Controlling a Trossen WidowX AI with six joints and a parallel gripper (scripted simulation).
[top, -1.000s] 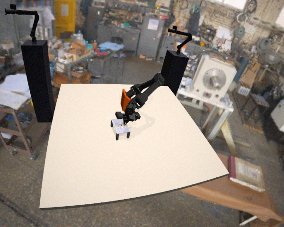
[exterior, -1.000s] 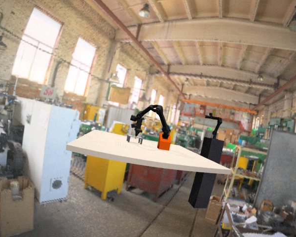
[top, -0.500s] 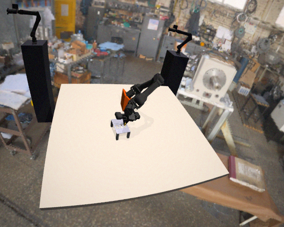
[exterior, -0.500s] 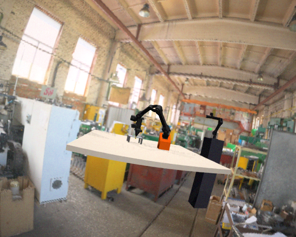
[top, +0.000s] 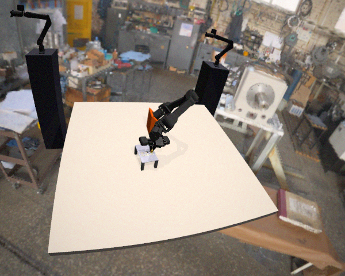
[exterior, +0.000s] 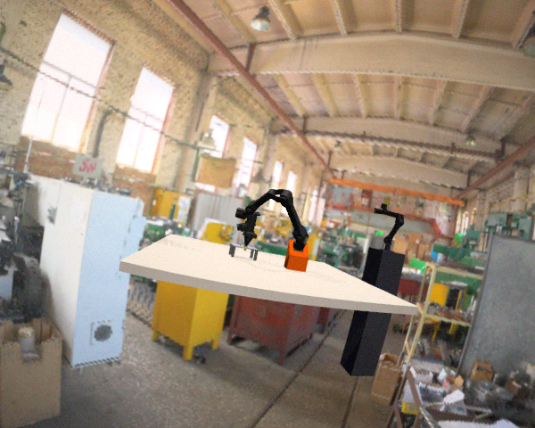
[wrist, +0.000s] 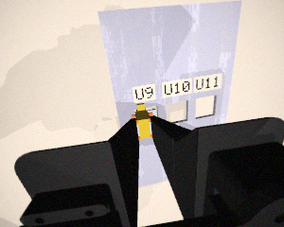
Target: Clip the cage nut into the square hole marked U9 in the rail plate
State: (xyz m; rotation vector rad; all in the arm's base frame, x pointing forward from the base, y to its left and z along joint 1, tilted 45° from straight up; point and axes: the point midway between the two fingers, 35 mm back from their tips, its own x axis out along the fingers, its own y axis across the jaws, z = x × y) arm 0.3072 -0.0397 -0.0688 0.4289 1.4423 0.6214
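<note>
Now: gripper tip 1 cm above the orange cage nut.
</note>
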